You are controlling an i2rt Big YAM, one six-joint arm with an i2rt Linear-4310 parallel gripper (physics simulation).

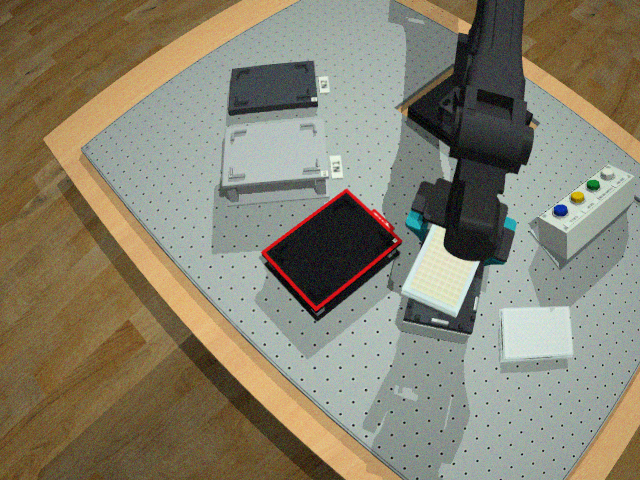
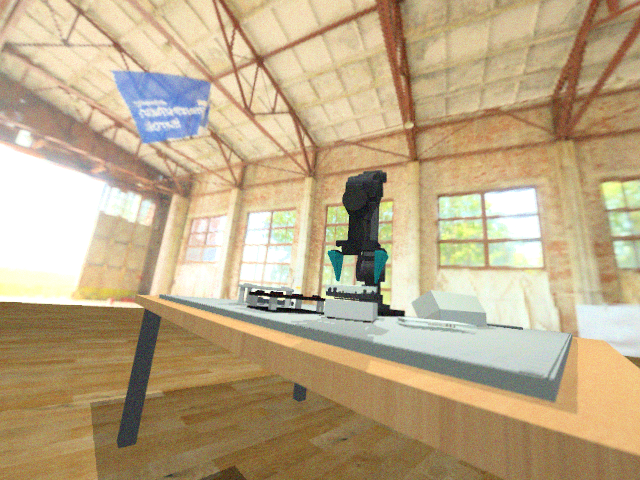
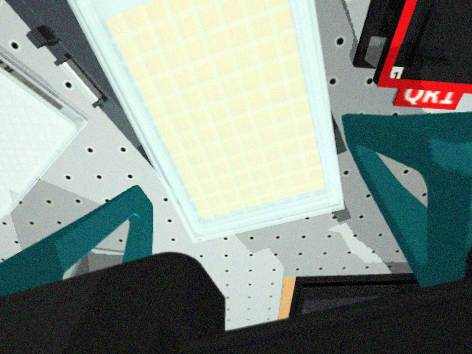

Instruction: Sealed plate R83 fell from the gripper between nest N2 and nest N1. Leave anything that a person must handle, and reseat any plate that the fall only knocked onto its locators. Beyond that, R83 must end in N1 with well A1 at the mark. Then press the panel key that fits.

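Places are measured from the arm's base along level axes (x ahead, y left, z up), in centimetres.
Pixels of known places: gripper, fingertip midpoint: (image 2: 356, 282) (image 3: 238, 164).
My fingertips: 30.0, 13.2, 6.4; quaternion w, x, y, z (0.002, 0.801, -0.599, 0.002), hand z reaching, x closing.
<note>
Ahead of a thing's pixels: the offset from my fingertips to its top centre, as dx, dy, dz. "spot": to the spot under its first point.
A pale plate with yellow wells @[+1.7, +0.2, -0.4] (image 1: 442, 276) (image 2: 345, 290) (image 3: 225, 110) lies turned askew on a dark-topped grey block @[spot: +9.0, +4.7, -6.2] (image 1: 436, 333) (image 2: 351, 310). A white, flat-looking plate @[-1.4, +17.8, -7.1] (image 1: 536, 333) (image 2: 436, 323) (image 3: 30, 130) lies on the table to its right. No R83 marking or A1 mark is legible. My gripper (image 1: 457, 240) (image 2: 357, 281) (image 3: 238, 164) is open and empty above the yellow-welled plate's end, one finger beyond each side. The light grey nest @[+2.1, -32.3, -2.0] (image 1: 273, 149), whose tag looks like N1, and the dark nest @[-11.9, -46.9, -6.2] (image 1: 272, 87) behind it hold no plate. The key panel @[-25.5, +14.7, -0.1] (image 1: 589, 206) (image 2: 449, 308) has blue, yellow, green and white keys.
A red-rimmed black tray @[+8.5, -14.9, -3.9] (image 1: 330, 250) (image 3: 435, 40) with a QR1 tag @[spot: -1.6, -13.4, -8.3] (image 1: 382, 219) (image 3: 429, 97) stands left of the grey block. The wooden table edge (image 1: 232, 372) runs along the left. The arm base (image 1: 434, 111) is at the back.
</note>
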